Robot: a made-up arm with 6 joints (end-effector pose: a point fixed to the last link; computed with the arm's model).
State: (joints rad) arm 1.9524 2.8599 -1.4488 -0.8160 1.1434 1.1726
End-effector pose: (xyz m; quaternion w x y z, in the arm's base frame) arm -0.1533 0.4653 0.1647 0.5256 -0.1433 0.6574 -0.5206
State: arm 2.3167 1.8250 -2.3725 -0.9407 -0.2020 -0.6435
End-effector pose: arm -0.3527 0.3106 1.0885 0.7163 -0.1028 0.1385 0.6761
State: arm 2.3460 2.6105 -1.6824 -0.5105 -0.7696 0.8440
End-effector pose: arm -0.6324 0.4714 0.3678 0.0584 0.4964 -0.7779 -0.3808
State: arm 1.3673 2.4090 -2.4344 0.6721 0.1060 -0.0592
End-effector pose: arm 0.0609 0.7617 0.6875 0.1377 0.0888 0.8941 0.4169
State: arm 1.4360 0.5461 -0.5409 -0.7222 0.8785 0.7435
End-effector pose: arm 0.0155 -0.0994 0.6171 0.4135 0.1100 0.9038 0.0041
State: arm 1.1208 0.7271 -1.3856 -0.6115 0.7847 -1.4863
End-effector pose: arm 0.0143 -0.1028 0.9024 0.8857 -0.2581 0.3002 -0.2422
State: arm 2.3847 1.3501 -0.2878 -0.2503 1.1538 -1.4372
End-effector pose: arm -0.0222 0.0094 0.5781 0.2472 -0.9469 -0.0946 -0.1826
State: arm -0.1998 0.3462 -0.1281 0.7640 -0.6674 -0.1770
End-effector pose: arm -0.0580 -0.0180 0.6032 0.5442 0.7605 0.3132 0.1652
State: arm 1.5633 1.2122 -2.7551 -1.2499 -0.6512 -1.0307
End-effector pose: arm -0.0998 -0.2413 1.2069 0.8184 0.4377 -0.3426 0.1459
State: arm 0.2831 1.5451 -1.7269 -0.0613 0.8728 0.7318
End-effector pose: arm 0.3293 0.1161 0.8425 0.1495 0.6225 0.7672 0.0393
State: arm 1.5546 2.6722 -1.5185 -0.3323 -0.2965 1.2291
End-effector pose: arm -0.0658 0.6857 0.2323 0.0269 -0.0666 -0.9972 -0.0218
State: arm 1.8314 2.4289 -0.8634 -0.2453 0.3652 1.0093
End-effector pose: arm -0.1595 0.3681 0.2781 0.1697 -0.0917 0.8698 -0.4540
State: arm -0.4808 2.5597 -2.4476 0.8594 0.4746 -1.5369
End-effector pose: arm 0.7402 -0.3145 0.5355 0.5537 0.3333 0.7171 -0.2608
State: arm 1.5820 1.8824 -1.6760 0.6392 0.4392 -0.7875
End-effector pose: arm -0.1179 0.5268 0.7188 0.3312 -0.3306 0.8473 0.2513
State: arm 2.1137 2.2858 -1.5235 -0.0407 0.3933 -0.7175
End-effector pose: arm -0.3566 0.4899 0.4323 0.4400 -0.7087 0.5452 0.0825
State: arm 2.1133 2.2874 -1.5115 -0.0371 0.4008 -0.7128
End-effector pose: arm -0.3545 0.4861 0.4282 0.4348 -0.7116 0.5470 0.0730
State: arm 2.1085 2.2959 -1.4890 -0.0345 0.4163 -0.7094
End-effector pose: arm -0.3482 0.4807 0.4176 0.4261 -0.7184 0.5473 0.0519
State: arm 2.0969 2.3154 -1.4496 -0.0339 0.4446 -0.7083
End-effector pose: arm -0.3349 0.4719 0.3974 0.4111 -0.7311 0.5443 0.0125
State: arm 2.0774 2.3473 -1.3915 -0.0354 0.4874 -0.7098
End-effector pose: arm -0.3136 0.4580 0.3688 0.3870 -0.7485 0.5364 -0.0470
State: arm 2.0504 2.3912 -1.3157 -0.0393 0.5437 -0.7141
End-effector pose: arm -0.2845 0.4372 0.3357 0.3512 -0.7675 0.5216 -0.1245
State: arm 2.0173 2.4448 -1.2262 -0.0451 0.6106 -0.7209
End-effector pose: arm -0.2502 0.4092 0.3042 0.3023 -0.7838 0.4986 -0.2137
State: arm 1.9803 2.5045 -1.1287 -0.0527 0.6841 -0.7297
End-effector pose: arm -0.2142 0.3761 0.2798 0.2409 -0.7938 0.4669 -0.3063
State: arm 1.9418 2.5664 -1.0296 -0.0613 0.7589 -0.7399
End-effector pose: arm -0.1804 0.3416 0.2653 0.1707 -0.7955 0.4281 -0.3934
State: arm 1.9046 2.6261 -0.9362 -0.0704 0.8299 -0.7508
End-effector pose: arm -0.1516 0.3102 0.2604 0.0978 -0.7894 0.3854 -0.4676
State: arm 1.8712 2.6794 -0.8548 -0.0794 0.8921 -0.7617
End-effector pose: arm -0.1292 0.2852 0.2622 0.0295 -0.7782 0.3436 -0.5249
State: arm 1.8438 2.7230 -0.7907 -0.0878 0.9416 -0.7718
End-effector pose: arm -0.1131 0.2678 0.2668 0.0273 0.7657 -0.3072 0.5645
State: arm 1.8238 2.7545 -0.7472 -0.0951 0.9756 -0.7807
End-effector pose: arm -0.1024 0.2574 0.2710 0.0679 0.7557 -0.2802 0.5881
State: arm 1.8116 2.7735 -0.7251 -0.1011 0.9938 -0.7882
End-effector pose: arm -0.0963 0.2527 0.2728 0.0908 0.7506 -0.2643 0.5987
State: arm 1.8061 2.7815 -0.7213 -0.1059 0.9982 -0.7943
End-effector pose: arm -0.0936 0.2520 0.2719 0.0979 0.7508 -0.2587 0.5999
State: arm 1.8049 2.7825 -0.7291 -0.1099 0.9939 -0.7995
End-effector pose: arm -0.0930 0.2539 0.2693 0.0949 0.7544 -0.2597 0.5954
